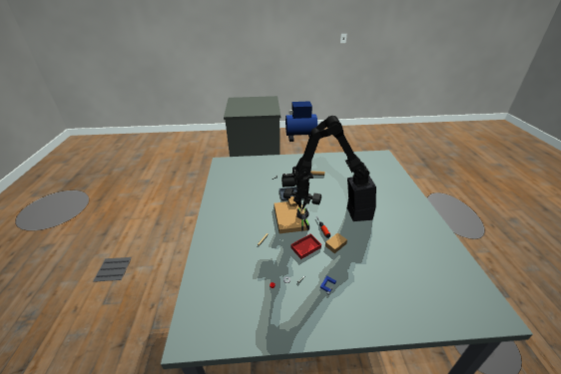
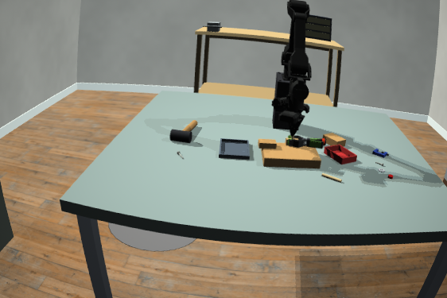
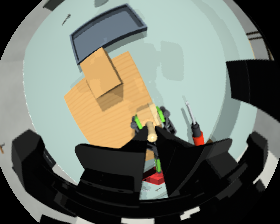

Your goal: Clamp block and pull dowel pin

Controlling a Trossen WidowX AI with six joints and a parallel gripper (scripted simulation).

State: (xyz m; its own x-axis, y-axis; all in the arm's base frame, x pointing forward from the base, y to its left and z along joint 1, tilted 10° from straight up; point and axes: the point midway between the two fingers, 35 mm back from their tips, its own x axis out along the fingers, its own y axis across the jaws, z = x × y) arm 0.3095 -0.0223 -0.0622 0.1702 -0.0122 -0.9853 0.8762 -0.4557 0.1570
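The dowel pin lies 40 mm below my hand. From my hand the other things lie so: red tray 200 mm to the left, 90 mm below, 20 mm ahead; wooden board 90 mm below, 60 mm ahead, 10 mm to the right; dark tray 200 mm to the right, 100 mm below.
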